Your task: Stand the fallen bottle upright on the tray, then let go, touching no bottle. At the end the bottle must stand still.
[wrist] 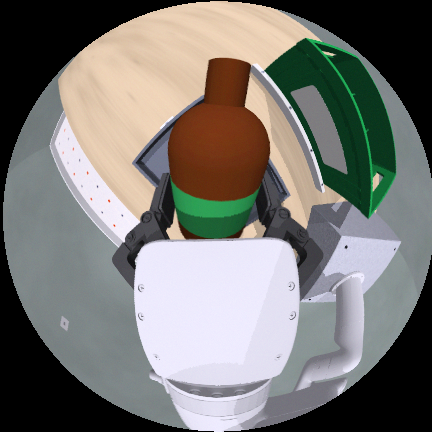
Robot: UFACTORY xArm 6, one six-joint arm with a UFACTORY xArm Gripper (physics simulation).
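Places are measured from the arm's base along level axes (x ahead, y left, z up), in millimetres.
Where they show: gripper, fingertip midpoint: (214,179); arm's base, link origin: (347,283).
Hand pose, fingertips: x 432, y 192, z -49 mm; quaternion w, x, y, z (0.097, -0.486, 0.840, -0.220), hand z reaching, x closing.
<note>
Things, the pixels of their centre, and the offset from my fingertips. "pt": a spot on its surface instead. Level surfaces: height alone.
- brown bottle, body centre: (217,156) dx +20, dy -15, dz +18 mm
- grey-blue tray, surface spot: (154,159) pt dx +63, dy +87, dz -133 mm
- green crate, body centre: (347,117) dx -16, dy -278, dz -50 mm
- white rail, body centre: (297,128) dx -22, dy -179, dz -123 mm
- wooden table, surface height: dz -138 mm
A brown bottle (219,145) with a green band is between the fingers of my gripper (214,179), which is shut on it around the band. The bottle's neck points toward the top of the wrist view, away from the gripper's palm. The grey-blue tray (154,159) lies beyond the bottle, on the wooden table; its left corner and part of its right edge show. The bottle hides most of the tray. Whether the bottle's base touches the tray cannot be told from this view.
A green crate (353,110) stands at the right, with a white rail (300,125) beside it. The grey arm base block (356,257) is at the lower right. A white dotted strip (90,185) runs along the left edge of the wooden table (125,65).
</note>
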